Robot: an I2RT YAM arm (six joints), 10 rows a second.
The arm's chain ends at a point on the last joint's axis. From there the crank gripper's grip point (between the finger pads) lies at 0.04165 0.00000 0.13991 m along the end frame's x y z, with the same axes.
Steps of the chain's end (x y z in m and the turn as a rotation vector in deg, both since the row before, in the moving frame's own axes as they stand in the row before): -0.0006, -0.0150, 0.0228, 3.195, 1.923, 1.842; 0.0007, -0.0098, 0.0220, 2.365, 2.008, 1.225; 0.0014, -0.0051, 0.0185, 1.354, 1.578, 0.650; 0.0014, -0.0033, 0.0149, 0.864, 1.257, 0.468; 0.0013, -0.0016, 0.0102, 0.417, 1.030, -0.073; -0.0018, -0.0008, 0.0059, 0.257, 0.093, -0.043; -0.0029, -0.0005, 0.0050, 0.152, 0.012, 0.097; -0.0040, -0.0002, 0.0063, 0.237, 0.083, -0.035; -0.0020, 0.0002, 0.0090, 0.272, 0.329, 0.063; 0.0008, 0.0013, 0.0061, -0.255, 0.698, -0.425; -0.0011, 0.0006, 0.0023, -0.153, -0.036, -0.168
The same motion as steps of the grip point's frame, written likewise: 0.0042, -0.0213, 0.0211, 3.195, 1.923, 1.842; 0.0056, -0.0146, 0.0204, 2.365, 2.008, 1.225; 0.0053, -0.0079, 0.0173, 1.354, 1.578, 0.650; 0.0045, -0.0050, 0.0139, 0.864, 1.257, 0.468; 0.0038, -0.0027, 0.0094, 0.417, 1.030, -0.073; -0.0016, -0.0015, 0.0058, 0.257, 0.093, -0.043; -0.0029, -0.0008, 0.0050, 0.152, 0.012, 0.097; -0.0038, -0.0008, 0.0062, 0.237, 0.083, -0.035; -0.0012, -0.0004, 0.0088, 0.272, 0.329, 0.063; 0.0025, 0.0016, 0.0056, -0.255, 0.698, -0.425; -0.0012, 0.0009, 0.0023, -0.153, -0.036, -0.168
